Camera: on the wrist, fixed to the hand. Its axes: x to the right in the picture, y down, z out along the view.
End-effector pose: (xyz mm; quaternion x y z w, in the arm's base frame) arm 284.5 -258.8 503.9 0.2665 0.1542 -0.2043 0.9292
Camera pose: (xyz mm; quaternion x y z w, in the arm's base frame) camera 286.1 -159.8 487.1 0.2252 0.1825 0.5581 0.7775
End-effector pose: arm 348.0 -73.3 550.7 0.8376 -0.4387 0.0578 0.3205
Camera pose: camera 293.4 -46.8 630.8 0.2393 -0.7900 0.4045 0.3937
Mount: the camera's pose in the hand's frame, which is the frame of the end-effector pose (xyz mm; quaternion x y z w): -21.4 70.2 -68.6 -0.1213 0.2445 0.6636 0.6966
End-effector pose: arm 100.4 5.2 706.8 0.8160 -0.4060 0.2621 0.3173
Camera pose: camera 19.1 33.0 758.9 0.1964 -0.7785 0.5434 0.2453
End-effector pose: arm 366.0 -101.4 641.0 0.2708 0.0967 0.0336 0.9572
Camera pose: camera 330.3 -9.0 624.2 0.1285 0.1176 0.7365 0.6536
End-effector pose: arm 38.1 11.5 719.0 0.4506 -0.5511 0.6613 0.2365
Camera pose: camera -31.4 60.4 665.4 0.2422 0.7053 -0.6609 0.0847
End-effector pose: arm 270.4 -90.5 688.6 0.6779 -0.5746 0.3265 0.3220
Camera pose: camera 193.3 -31.9 715.3 -0.0280 -0.8110 0.5371 0.2303
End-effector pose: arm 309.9 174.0 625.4 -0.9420 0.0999 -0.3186 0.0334
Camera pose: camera 239.9 109.9 658.3 -0.5160 0.7415 -0.4180 0.0960
